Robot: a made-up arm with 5 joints. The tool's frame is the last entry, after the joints. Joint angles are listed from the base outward. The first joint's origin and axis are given. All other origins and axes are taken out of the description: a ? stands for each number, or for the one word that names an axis. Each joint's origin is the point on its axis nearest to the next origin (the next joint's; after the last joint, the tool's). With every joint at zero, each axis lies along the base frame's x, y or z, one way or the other. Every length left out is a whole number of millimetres.
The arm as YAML. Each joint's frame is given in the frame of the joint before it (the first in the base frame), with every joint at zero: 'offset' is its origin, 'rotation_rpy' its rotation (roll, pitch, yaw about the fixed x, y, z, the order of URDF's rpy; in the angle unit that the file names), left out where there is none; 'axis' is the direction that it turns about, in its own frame. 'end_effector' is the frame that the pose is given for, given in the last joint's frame.
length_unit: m
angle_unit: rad
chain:
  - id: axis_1
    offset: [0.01, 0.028, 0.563]
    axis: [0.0, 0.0, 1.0]
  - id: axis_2
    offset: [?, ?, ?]
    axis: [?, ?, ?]
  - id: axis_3
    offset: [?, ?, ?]
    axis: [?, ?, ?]
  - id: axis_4
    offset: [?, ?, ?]
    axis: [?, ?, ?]
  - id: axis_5
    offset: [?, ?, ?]
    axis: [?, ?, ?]
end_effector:
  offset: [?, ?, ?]
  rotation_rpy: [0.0, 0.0, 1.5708]
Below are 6 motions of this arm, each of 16 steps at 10 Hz.
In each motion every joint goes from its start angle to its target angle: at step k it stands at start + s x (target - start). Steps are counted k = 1, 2, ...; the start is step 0. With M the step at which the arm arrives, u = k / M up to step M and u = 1 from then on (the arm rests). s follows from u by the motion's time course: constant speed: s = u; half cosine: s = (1 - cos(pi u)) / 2; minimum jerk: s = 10 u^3 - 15 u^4 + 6 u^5.
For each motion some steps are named. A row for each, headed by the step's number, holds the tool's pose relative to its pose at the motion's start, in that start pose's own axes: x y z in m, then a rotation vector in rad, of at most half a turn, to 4 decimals.
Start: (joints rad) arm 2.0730 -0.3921 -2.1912 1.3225 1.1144
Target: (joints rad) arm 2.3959 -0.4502 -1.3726 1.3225 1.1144
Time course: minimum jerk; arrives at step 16
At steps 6, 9, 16:
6: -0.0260 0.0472 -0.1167 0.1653 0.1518 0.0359
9: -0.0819 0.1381 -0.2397 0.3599 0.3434 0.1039
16: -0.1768 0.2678 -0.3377 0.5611 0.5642 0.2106

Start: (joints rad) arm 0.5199 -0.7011 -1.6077 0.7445 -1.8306
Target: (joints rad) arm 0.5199 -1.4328 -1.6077 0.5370 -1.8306
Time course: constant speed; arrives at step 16
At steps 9, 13, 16:
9: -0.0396 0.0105 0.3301 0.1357 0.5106 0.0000
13: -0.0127 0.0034 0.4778 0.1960 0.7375 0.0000
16: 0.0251 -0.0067 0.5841 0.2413 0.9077 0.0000

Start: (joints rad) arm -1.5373 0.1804 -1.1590 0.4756 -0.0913
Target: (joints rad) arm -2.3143 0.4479 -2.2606 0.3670 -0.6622
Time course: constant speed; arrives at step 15
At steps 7, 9, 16:
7: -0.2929 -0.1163 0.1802 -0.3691 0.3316 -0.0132
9: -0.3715 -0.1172 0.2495 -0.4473 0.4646 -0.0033
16: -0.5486 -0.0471 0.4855 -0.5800 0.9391 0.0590

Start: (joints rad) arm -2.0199 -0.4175 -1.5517 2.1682 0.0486
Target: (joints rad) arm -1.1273 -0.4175 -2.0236 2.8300 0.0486
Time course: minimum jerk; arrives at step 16
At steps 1, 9, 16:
1: 0.0008 0.0005 0.0003 0.0004 0.0004 0.0019
9: 0.1480 0.1903 0.0639 0.1071 0.1455 0.5320
16: 0.1502 0.3239 0.0846 0.1643 0.2673 0.8555

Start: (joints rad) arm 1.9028 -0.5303 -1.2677 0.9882 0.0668
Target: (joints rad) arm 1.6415 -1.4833 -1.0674 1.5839 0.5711
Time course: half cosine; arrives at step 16
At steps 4, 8, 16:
4: -0.0190 0.0193 0.0721 -0.0258 0.0255 -0.0999
8: -0.0454 0.1005 0.2277 -0.0962 0.0816 -0.3382
16: -0.0357 0.2752 0.3818 -0.2156 0.1463 -0.6665

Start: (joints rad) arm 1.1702 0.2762 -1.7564 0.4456 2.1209
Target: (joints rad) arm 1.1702 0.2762 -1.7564 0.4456 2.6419
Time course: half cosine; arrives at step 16
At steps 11, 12, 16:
11: -0.0084 -0.0069 0.0000 0.0000 0.0000 -0.4052
12: -0.0094 -0.0074 0.0000 0.0000 0.0000 -0.4447
16: -0.0112 -0.0082 0.0000 0.0000 0.0000 -0.5210

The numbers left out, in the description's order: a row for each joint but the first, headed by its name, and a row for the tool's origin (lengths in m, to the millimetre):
axis_2: xyz 0.001 0.0 0.0, axis 0.0 1.0 0.0
axis_3: xyz 0.066 0.0 0.328, axis 0.0 1.0 0.0
axis_4: xyz 0.093 0.0 -0.487, axis 0.0 1.0 0.0
axis_5: xyz 0.081 0.0 -0.106, axis 0.0 0.0 -1.0
tool: xyz 0.017 0.021 0.0

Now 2 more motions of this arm.
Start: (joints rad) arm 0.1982 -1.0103 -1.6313 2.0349 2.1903
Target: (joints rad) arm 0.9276 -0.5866 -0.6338 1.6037 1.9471
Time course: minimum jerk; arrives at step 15
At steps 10, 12, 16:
10: -0.1183 0.1983 -0.5259 -0.2734 0.7293 0.7596
12: -0.2068 0.1862 -0.6019 -0.3511 0.8444 0.9179
16: -0.2415 0.1751 -0.6269 -0.3835 0.8859 0.9783

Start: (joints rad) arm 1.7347 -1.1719 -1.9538 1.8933 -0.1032
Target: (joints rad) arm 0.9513 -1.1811 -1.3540 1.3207 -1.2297
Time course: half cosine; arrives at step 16
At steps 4, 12, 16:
4: 0.0217 -0.0184 -0.0422 0.0226 0.1059 0.1266
12: -0.0120 -0.0379 -0.2524 0.3661 0.5267 0.7025
16: -0.0419 -0.0248 -0.2848 0.4811 0.5833 0.8077

